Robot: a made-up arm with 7 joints.
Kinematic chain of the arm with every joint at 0, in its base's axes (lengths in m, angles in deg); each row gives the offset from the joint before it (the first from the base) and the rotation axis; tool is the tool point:
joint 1: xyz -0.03 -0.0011 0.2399 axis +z
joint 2: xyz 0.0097 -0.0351 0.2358 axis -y
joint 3: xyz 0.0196 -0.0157 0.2 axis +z
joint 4: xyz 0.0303 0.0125 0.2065 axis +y
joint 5: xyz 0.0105 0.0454 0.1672 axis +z
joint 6: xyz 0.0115 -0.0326 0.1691 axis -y
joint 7: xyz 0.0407 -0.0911 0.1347 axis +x
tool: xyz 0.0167 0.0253 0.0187
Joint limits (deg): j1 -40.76..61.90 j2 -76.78..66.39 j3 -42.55..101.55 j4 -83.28..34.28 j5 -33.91..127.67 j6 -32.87..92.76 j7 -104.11..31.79
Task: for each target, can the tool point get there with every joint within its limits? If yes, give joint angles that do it. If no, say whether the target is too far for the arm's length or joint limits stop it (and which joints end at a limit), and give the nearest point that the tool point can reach.
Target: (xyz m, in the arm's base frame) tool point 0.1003 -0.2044 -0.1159
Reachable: no: joint limits stop it (at a limit: joint 1, joint 2, joint 4, joint 5, joint 7) | nearest point -0.0833 -0.4244 0.2508 | short by 0.465 m
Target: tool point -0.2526 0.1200 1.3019
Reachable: yes | joints 4.71 21.12 60.73 4.99 36.17 -5.59 -50.57
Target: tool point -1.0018 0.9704 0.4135
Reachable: no: too far | nearest point -0.6669 0.5766 0.5498 | short by 0.535 m
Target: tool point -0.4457 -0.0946 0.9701
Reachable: yes | joints -3.13 6.97 -3.09 -64.83 29.64 78.65 -11.13
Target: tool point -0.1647 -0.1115 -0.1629
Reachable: no: joint limits stop it (at a limit: joint 2, joint 4, joint 5, joint 7) | nearest point -0.3526 -0.2655 0.2309 | short by 0.463 m
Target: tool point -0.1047 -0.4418 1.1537
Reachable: yes | joints 41.15 29.10 73.51 -27.19 18.78 72.11 -20.75
